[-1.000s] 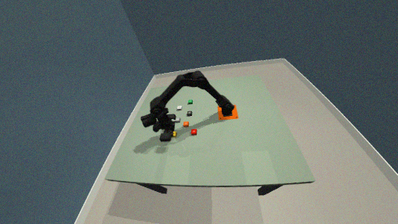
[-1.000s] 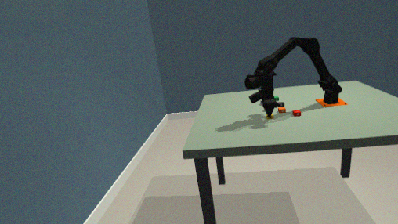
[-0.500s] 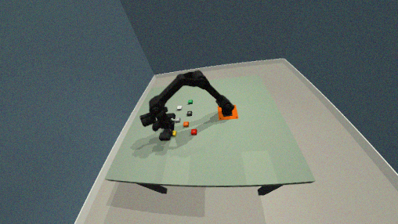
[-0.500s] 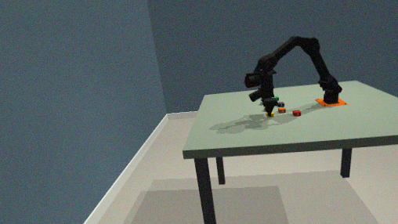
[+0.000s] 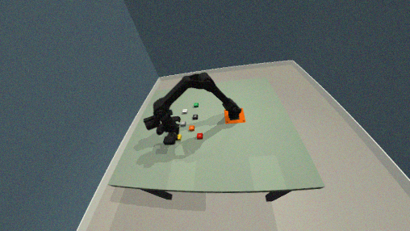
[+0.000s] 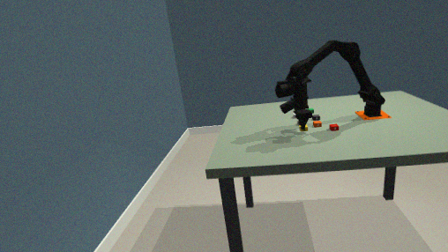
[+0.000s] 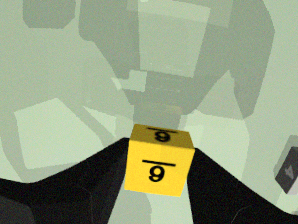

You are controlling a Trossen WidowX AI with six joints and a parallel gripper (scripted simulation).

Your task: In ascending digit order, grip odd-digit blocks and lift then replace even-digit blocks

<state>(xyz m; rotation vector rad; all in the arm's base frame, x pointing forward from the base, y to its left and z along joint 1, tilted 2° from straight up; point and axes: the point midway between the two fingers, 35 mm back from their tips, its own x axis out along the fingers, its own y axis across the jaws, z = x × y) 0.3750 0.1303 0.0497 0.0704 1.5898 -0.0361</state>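
The yellow block is 1 cm behind my gripper tip. Also, from my gripper tip: red block (14 cm behind, 1 cm below); then orange block (9 cm behind, 7 cm to the right, 1 cm below); then grey block (2 cm behind, 12 cm to the right, 1 cm below).
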